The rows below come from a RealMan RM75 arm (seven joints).
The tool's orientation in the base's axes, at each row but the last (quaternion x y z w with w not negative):
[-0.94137, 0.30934, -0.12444, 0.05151]
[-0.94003, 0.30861, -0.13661, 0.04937]
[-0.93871, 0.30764, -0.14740, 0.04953]
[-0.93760, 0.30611, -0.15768, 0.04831]
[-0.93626, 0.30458, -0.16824, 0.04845]
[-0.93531, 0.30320, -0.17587, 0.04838]
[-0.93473, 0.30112, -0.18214, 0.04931]
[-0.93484, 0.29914, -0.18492, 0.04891]
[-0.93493, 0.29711, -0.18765, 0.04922]
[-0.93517, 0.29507, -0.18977, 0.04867]
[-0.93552, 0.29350, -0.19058, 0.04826]
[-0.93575, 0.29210, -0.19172, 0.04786]
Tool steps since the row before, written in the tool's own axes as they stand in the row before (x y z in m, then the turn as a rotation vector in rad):
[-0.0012, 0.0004, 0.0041, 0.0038, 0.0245, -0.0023]
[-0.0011, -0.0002, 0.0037, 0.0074, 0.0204, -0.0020]
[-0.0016, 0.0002, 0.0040, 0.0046, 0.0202, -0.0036]
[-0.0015, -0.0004, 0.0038, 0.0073, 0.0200, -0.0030]
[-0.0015, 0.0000, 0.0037, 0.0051, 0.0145, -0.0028]
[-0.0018, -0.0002, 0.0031, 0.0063, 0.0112, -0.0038]
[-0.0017, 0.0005, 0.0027, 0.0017, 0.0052, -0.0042]
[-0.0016, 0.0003, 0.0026, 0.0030, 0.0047, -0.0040]
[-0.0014, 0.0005, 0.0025, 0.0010, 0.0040, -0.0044]
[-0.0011, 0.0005, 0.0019, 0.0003, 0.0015, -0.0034]
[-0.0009, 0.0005, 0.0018, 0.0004, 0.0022, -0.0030]
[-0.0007, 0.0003, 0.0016, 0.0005, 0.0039, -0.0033]
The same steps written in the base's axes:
[-0.0001, 0.0005, -0.0043, -0.0116, -0.0220, -0.0013]
[0.0003, 0.0008, -0.0038, -0.0064, -0.0208, 0.0000]
[-0.0001, 0.0008, -0.0042, -0.0089, -0.0190, 0.0008]
[0.0003, 0.0012, -0.0039, -0.0066, -0.0204, 0.0010]
[0.0001, 0.0008, -0.0039, -0.0051, -0.0147, 0.0013]
[-0.0001, 0.0012, -0.0034, -0.0028, -0.0127, 0.0032]
[-0.0006, 0.0005, -0.0031, -0.0031, -0.0051, 0.0034]
[-0.0004, 0.0006, -0.0030, -0.0018, -0.0055, 0.0037]
[-0.0004, 0.0003, -0.0029, -0.0031, -0.0038, 0.0036]
[-0.0004, 0.0002, -0.0022, -0.0019, -0.0013, 0.0029]
[-0.0003, 0.0001, -0.0021, -0.0020, -0.0020, 0.0025]
[-0.0001, 0.0001, -0.0018, -0.0030, -0.0034, 0.0024]

